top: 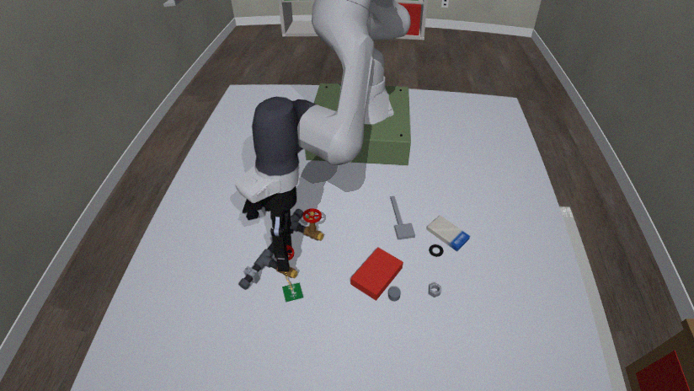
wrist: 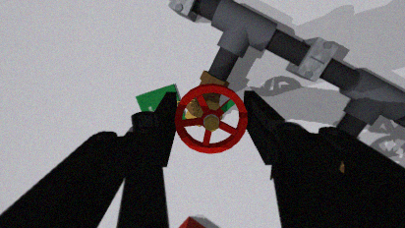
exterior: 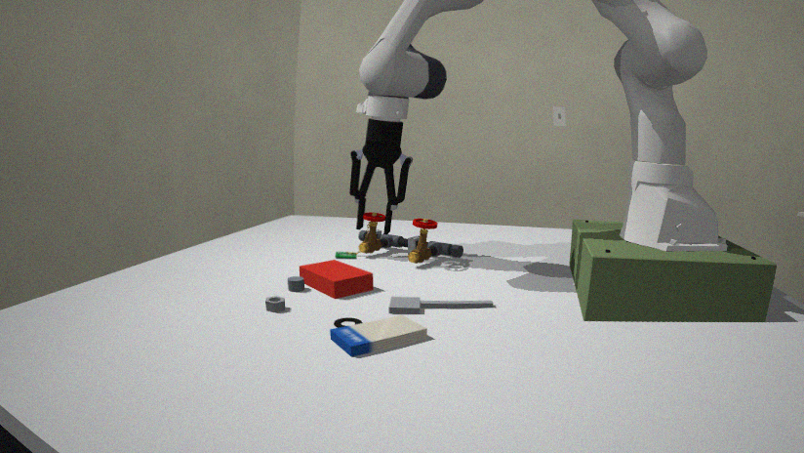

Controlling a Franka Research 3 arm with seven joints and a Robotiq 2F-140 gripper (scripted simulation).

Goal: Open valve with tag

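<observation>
Now: hand 7 cm short of the green tag, 2 cm to the right of it and 8 cm above it. From my hand the other things lie so: grey scraper (19 cm behind, 29 cm to the left, 8 cm below); then blue box (15 cm behind, 43 cm to the left, 8 cm below); then red block (23 cm to the left, 7 cm below).
</observation>
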